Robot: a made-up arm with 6 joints. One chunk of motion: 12 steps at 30 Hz.
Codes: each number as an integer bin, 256 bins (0 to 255) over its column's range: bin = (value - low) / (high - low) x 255, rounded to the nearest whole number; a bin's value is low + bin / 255 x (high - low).
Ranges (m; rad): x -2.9..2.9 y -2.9..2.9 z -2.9..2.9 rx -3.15..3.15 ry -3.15..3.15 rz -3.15..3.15
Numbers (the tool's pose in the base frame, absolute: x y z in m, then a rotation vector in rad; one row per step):
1: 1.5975 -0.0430 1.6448 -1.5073 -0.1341 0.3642
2: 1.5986 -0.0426 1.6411 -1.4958 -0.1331 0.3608
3: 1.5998 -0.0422 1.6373 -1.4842 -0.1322 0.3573
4: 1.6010 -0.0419 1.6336 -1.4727 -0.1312 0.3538
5: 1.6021 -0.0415 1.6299 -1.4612 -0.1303 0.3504
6: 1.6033 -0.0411 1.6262 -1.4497 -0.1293 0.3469
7: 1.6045 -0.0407 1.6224 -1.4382 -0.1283 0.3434
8: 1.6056 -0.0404 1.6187 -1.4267 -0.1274 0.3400
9: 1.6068 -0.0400 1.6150 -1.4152 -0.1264 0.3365
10: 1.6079 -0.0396 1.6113 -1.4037 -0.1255 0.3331
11: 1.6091 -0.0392 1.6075 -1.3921 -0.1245 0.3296
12: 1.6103 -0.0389 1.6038 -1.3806 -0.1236 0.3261
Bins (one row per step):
1: 198 126 200 66 122 142
2: 198 126 200 67 122 142
3: 198 126 199 67 122 142
4: 198 126 199 68 122 142
5: 198 126 199 68 122 142
6: 198 126 199 69 122 142
7: 198 126 199 69 122 141
8: 198 126 199 70 122 141
9: 198 126 199 70 122 141
10: 198 126 198 71 122 141
11: 198 126 198 71 122 141
12: 198 126 198 72 122 141

